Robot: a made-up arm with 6 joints.
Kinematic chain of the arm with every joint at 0, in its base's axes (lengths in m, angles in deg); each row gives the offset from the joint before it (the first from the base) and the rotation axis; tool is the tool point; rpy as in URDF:
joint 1: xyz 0 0 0.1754 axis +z
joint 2: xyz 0 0 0 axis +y
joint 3: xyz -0.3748 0 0.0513 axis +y
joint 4: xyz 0.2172 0 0.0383 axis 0.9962 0 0.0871
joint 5: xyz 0 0 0 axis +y
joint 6: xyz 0.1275 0 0.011 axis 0.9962 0 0.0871
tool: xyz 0 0 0 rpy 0 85 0
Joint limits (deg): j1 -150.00..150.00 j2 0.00..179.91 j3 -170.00..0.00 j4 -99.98..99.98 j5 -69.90..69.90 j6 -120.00..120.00
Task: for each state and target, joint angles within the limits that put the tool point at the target. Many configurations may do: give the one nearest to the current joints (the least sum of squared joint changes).
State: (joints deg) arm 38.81 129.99 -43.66 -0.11 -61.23 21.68
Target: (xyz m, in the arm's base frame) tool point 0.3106 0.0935 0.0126
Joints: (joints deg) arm 18.81 147.86 -26.75 6.45 -53.90 21.68
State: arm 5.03 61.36 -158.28 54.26 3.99 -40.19
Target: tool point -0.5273 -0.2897 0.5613
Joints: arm 24.48 30.50 -170.00 53.48 -26.13 -40.19
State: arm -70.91 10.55 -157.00 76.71 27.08 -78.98
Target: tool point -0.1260 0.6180 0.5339
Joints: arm -77.13 20.81 -162.42 78.12 6.73 -78.98
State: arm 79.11 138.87 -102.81 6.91 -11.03 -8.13
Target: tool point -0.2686 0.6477 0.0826
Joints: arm 112.75 167.35 -132.89 5.01 -14.42 -8.13
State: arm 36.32 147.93 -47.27 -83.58 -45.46 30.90
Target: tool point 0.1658 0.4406 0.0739
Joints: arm 57.82 144.25 -66.53 -78.44 -48.86 30.90
